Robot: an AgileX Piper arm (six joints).
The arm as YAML. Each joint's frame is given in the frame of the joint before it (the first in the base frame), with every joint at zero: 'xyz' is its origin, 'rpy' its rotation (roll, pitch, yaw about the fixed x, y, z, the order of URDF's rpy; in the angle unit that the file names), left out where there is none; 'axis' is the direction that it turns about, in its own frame. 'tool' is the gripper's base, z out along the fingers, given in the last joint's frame.
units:
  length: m
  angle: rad
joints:
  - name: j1
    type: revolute
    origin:
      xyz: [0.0, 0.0, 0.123]
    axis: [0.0, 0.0, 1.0]
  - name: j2
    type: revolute
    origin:
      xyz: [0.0, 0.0, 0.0]
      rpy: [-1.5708, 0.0, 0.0]
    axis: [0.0, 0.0, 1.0]
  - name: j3
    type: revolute
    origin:
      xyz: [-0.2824, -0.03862, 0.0]
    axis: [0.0, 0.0, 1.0]
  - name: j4
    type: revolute
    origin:
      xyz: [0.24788, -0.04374, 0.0]
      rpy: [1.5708, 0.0, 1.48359]
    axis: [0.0, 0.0, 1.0]
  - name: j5
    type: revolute
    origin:
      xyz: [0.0, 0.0, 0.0]
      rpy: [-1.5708, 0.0, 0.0]
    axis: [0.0, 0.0, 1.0]
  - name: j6
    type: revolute
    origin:
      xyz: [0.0, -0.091, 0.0]
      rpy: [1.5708, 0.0, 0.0]
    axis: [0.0, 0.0, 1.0]
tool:
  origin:
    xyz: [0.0, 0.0, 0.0]
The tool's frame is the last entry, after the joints.
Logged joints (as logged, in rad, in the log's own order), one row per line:
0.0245, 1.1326, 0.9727, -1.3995, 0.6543, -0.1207
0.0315, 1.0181, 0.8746, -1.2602, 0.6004, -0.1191
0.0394, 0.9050, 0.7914, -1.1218, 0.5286, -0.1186
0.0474, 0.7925, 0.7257, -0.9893, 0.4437, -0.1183
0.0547, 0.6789, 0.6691, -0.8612, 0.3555, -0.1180
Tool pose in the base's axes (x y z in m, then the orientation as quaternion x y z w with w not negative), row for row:
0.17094, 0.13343, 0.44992, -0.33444, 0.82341, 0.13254, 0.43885
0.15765, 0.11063, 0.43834, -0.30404, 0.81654, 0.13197, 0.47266
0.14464, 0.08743, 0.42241, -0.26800, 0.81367, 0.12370, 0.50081
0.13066, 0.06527, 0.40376, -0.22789, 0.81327, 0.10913, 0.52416
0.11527, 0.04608, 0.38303, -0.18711, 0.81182, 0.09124, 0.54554
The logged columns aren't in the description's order. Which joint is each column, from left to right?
Columns, left to right: j4, j2, j5, j3, j1, j6.
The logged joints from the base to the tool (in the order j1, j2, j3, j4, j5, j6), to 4 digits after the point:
0.6543, 1.1326, -1.3995, 0.0245, 0.9727, -0.1207
0.6004, 1.0181, -1.2602, 0.0315, 0.8746, -0.1191
0.5286, 0.9050, -1.1218, 0.0394, 0.7914, -0.1186
0.4437, 0.7925, -0.9893, 0.0474, 0.7257, -0.1183
0.3555, 0.6789, -0.8612, 0.0547, 0.6691, -0.1180

